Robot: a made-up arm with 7 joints. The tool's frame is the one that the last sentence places.
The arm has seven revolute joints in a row. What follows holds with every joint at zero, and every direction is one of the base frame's.
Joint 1 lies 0.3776 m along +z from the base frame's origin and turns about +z.
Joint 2 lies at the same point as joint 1 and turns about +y.
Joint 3 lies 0.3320 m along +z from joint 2 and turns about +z.
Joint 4 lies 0.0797 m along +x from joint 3 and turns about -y.
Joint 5 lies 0.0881 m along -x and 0.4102 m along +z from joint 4 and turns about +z.
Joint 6 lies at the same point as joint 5 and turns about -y.
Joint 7 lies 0.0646 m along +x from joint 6 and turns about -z.
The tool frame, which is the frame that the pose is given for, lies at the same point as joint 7; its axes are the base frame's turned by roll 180.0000, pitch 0.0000 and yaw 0.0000 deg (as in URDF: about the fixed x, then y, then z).
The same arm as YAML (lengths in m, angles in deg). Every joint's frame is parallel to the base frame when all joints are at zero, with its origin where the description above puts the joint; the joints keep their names.
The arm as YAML. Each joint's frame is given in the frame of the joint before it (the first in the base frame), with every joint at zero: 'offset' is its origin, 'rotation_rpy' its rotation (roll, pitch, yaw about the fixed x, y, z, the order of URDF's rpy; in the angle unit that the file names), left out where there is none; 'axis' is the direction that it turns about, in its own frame. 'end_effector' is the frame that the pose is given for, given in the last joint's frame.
length_unit: m
angle_unit: deg
chain:
  - id: joint 1
    offset: [0.0, 0.0, 0.3776]
    axis: [0.0, 0.0, 1.0]
  - id: joint 2
    offset: [0.0, 0.0, 0.0]
    axis: [0.0, 1.0, 0.0]
  - id: joint 3
    offset: [0.0, 0.0, 0.332]
    axis: [0.0, 0.0, 1.0]
  - id: joint 4
    offset: [0.0797, 0.0, 0.0]
    axis: [0.0, -1.0, 0.0]
  - id: joint 5
    offset: [-0.0881, 0.0, 0.4102]
    axis: [0.0, 0.0, 1.0]
  - id: joint 6
    offset: [0.0, 0.0, 0.0]
    axis: [0.0, -1.0, 0.0]
  - id: joint 7
    offset: [0.0646, 0.0, 0.0]
    axis: [0.0, 0.0, -1.0]
end_effector:
  offset: [0.0, 0.0, 0.0]
  rotation_rpy: [180.0, 0.0, 0.0]

